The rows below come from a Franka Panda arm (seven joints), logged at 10 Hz.
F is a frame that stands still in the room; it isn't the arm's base.
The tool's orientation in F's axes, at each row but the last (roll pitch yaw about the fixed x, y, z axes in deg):
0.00 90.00 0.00
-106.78 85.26 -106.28
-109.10 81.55 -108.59
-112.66 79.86 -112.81
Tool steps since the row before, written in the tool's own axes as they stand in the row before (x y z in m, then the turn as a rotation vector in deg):
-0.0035 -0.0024 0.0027 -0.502 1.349 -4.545
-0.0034 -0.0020 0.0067 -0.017 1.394 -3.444
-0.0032 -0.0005 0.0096 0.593 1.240 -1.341
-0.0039 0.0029 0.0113 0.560 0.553 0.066
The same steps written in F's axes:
0.0027 -0.0024 0.0035 -4.545 1.349 0.502
0.0068 -0.0017 0.0034 -3.456 1.364 -0.011
0.0097 0.0000 0.0028 -1.382 1.138 -0.694
0.0115 0.0034 0.0026 0.026 0.454 -0.646

